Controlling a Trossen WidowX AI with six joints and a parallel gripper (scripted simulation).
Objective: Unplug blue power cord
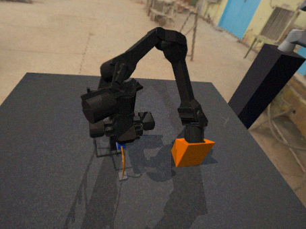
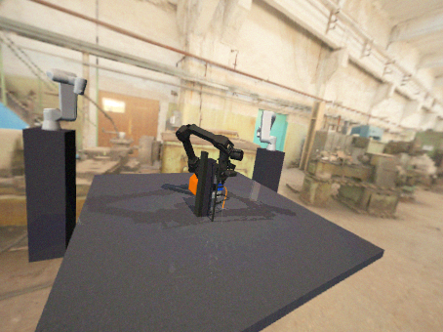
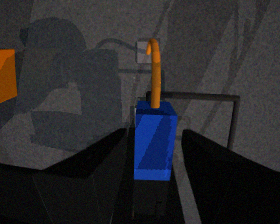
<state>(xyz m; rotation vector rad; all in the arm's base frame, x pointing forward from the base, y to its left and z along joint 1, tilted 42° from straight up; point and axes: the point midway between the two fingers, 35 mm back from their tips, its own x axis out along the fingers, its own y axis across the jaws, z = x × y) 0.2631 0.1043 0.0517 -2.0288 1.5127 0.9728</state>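
My gripper tip is now 3 cm to the left of the blue plug, 1 cm short of it and 1 cm above it.
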